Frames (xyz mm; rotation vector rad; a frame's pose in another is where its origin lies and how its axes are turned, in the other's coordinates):
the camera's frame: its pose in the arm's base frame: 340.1 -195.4 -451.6 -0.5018 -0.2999 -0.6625
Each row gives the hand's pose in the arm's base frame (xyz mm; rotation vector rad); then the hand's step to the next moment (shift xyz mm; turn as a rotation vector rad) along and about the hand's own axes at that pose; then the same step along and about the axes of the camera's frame.
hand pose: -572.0 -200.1 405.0 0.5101 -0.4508 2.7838
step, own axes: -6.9 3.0 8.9 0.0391 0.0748 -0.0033
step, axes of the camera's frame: 11.5 -1.4 -0.9 -0.0180 -0.0766 -0.0307
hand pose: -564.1 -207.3 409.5 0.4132 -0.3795 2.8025
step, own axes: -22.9 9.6 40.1 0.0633 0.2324 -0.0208
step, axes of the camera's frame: 45.8 -9.3 6.5 -0.0239 -0.2024 -0.1301
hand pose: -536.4 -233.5 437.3 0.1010 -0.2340 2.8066
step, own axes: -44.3 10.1 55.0 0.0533 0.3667 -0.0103
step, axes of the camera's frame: 67.7 -12.2 18.9 0.0129 -0.3086 -0.2049
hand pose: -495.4 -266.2 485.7 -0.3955 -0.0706 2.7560
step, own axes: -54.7 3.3 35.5 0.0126 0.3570 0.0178
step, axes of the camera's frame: 60.1 -7.0 24.5 0.0558 -0.3048 -0.1786
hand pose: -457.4 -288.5 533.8 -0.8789 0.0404 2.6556
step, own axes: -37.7 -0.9 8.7 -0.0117 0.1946 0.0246
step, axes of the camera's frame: 34.9 -1.3 16.8 0.0459 -0.1731 -0.0808
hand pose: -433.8 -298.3 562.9 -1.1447 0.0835 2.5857
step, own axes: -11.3 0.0 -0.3 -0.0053 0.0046 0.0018
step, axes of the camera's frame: 10.4 0.0 4.4 0.0053 -0.0049 0.0010
